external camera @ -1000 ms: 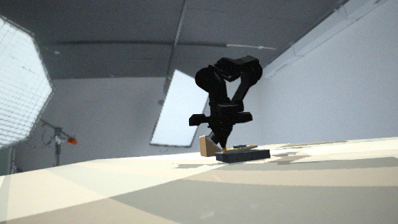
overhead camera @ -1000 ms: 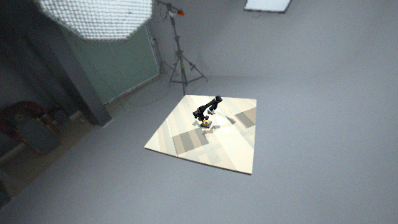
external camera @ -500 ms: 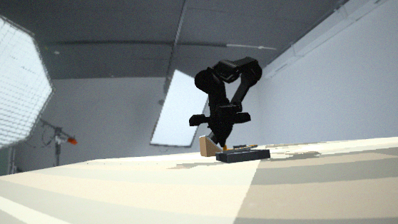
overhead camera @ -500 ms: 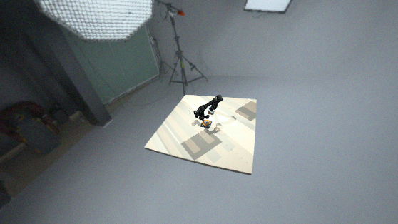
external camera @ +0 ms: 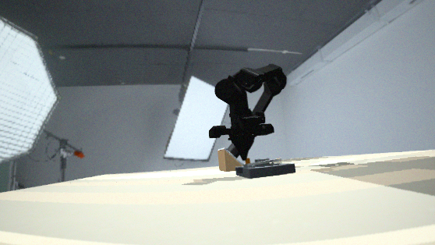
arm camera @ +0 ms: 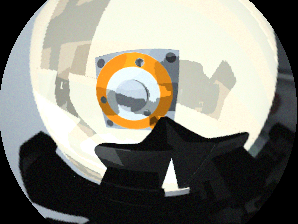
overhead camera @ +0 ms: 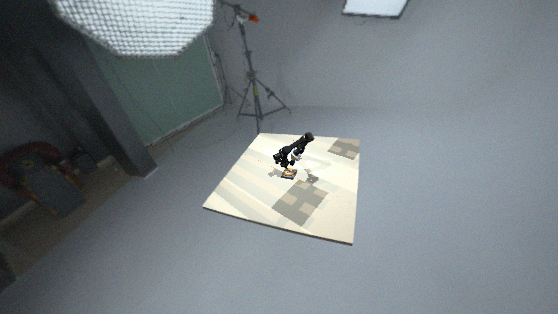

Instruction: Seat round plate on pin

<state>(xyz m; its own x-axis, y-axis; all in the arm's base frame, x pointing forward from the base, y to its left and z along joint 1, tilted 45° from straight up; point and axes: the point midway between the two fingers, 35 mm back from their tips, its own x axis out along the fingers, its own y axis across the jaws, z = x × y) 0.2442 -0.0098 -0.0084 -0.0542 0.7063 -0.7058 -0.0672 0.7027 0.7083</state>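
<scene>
Right now the round plate is 10 mm ahead of my gripper tip, 30 mm to the left of it and 10 mm below it. The rest, counted from my gripper tip: dark square base 30 mm ahead, 40 mm to the left, 20 mm below.
</scene>
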